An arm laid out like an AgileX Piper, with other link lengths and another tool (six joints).
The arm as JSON. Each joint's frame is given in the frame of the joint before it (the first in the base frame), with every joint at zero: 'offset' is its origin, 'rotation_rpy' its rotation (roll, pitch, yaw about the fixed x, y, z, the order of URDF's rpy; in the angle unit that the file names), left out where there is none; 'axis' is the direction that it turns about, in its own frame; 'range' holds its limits. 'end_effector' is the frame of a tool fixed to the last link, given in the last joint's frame.
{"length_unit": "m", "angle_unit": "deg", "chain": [
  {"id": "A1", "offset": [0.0, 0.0, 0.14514], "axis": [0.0, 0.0, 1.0], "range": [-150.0, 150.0]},
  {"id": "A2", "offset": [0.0, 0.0, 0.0], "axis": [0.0, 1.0, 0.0], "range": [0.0, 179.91]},
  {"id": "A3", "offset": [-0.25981, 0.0, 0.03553], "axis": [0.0, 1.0, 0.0], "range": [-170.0, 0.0]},
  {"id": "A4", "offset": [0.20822, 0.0, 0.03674], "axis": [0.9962, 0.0, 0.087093], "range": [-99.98, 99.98]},
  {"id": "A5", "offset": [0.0, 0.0, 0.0], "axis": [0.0, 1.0, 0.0], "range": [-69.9, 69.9]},
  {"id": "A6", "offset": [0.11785, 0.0, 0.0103], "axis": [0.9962, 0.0, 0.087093], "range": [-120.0, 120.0]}
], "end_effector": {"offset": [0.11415, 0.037, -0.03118], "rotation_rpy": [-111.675, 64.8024, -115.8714]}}
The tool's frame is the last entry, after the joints.
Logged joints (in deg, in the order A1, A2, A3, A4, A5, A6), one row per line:
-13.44 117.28 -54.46 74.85 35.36 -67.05
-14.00 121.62 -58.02 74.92 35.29 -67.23
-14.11 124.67 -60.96 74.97 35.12 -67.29
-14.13 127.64 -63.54 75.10 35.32 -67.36
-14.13 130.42 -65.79 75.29 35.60 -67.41
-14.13 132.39 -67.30 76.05 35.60 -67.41
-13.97 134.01 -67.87 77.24 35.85 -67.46
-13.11 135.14 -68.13 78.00 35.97 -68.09
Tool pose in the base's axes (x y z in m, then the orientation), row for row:
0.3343 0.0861 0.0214 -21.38 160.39 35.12
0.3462 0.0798 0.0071 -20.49 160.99 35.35
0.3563 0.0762 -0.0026 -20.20 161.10 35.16
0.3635 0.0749 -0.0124 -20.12 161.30 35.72
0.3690 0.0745 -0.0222 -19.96 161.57 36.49
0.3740 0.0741 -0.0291 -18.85 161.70 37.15
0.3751 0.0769 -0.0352 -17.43 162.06 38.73
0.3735 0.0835 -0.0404 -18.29 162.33 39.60
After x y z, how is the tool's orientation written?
As a rotation vector, in degrees.
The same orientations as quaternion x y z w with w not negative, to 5 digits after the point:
-0.12810 0.96101 0.21043 0.12554
-0.12246 0.96214 0.21127 0.12105
-0.12070 0.96265 0.21010 0.12079
-0.12005 0.96240 0.21312 0.11816
-0.11885 0.96205 0.21727 0.11461
-0.11216 0.96214 0.22105 0.11338
-0.10342 0.96161 0.22981 0.10858
-0.10822 0.96053 0.23432 0.10376

